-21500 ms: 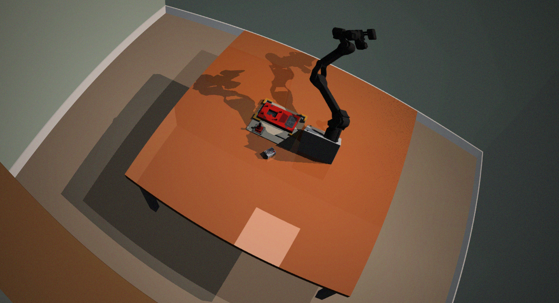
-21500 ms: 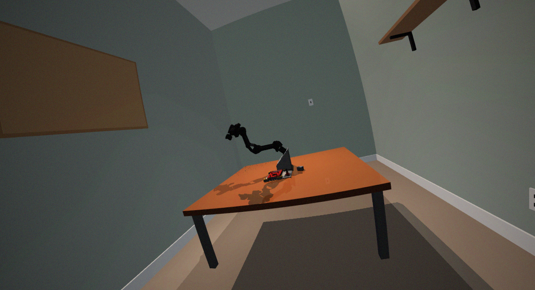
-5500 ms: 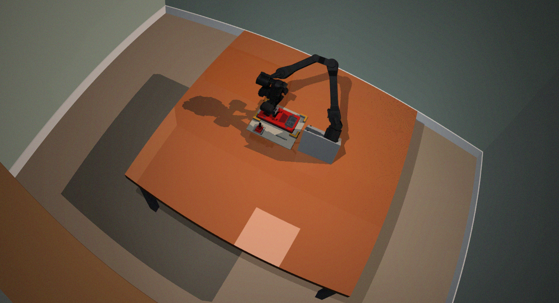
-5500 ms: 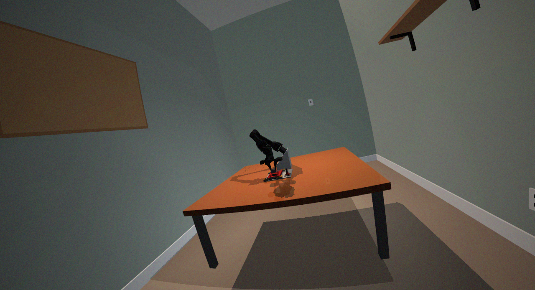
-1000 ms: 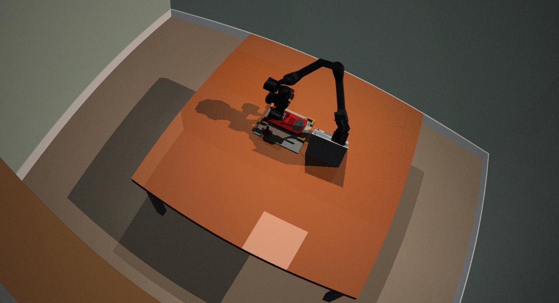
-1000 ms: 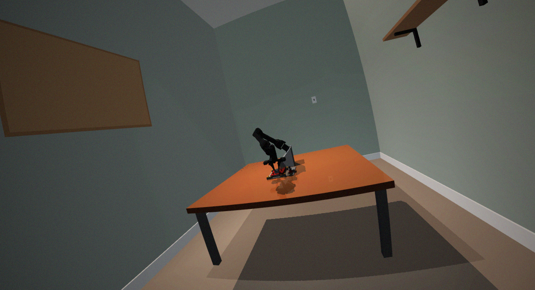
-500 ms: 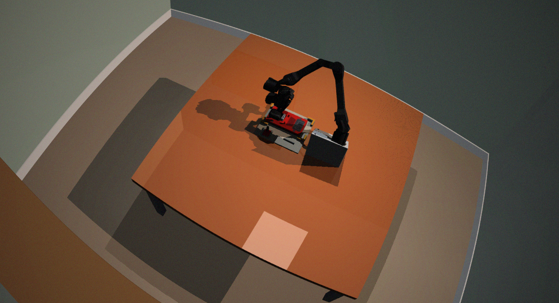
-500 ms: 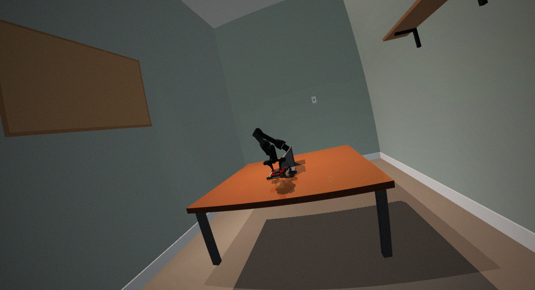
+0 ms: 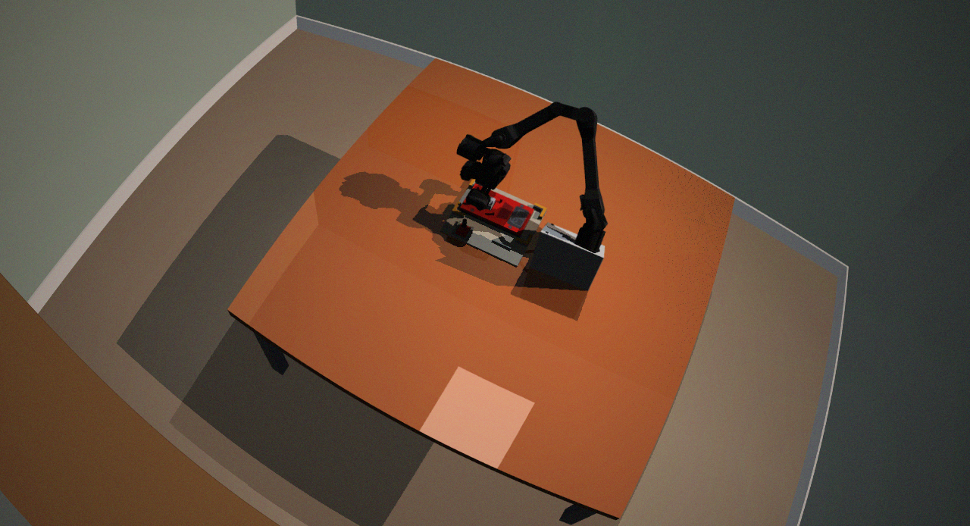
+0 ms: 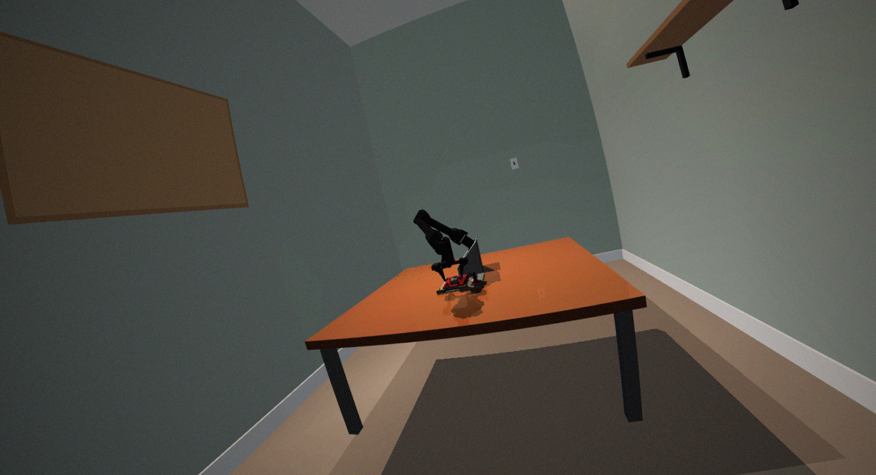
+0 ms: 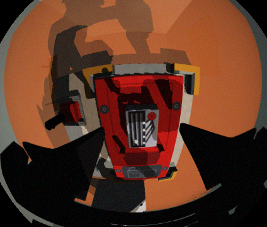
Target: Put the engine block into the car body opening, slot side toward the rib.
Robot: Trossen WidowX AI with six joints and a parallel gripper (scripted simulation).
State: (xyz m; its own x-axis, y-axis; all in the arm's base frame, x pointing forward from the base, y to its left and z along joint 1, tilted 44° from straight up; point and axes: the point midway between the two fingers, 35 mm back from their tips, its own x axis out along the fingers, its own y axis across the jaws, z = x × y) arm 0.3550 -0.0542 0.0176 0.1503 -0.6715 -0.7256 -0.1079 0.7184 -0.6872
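Now: the grey engine block 20 mm below my gripper tip and 10 mm to the left of it. Round my gripper tip: grey base plate 40 mm behind, 30 mm below, 10 mm to the left.
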